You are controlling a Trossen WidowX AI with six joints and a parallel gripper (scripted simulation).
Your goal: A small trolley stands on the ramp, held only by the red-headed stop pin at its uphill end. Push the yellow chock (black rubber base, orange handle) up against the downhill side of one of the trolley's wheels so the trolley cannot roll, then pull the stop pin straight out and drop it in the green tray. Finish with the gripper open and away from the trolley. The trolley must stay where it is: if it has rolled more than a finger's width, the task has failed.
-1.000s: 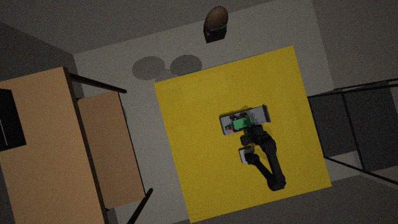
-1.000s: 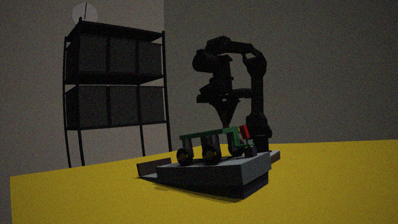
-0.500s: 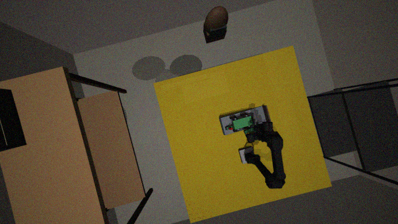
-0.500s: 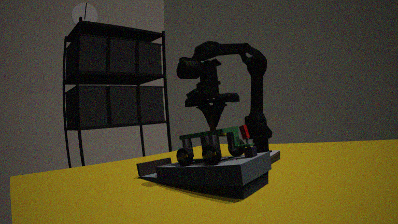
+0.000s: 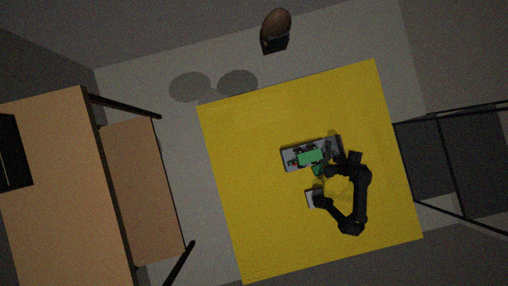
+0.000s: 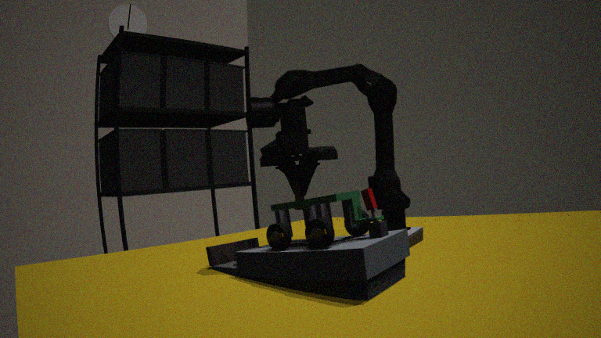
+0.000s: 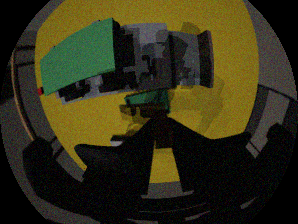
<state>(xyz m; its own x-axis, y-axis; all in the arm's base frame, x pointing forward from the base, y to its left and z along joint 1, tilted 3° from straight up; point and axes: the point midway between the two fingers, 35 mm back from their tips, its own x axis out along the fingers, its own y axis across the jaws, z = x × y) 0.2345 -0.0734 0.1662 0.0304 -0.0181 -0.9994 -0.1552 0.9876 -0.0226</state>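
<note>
The red-headed stop pin lies 24 cm to the left of my gripper tip, 4 cm ahead of it and 2 cm below it. Also, from my gripper tip: trolley (14 cm to the left, 7 cm ahead, 4 cm below); then low stop lip (12 cm to the right, 12 cm below, 12 cm ahead); then chock (2 cm to the left, 1 cm below).
</note>
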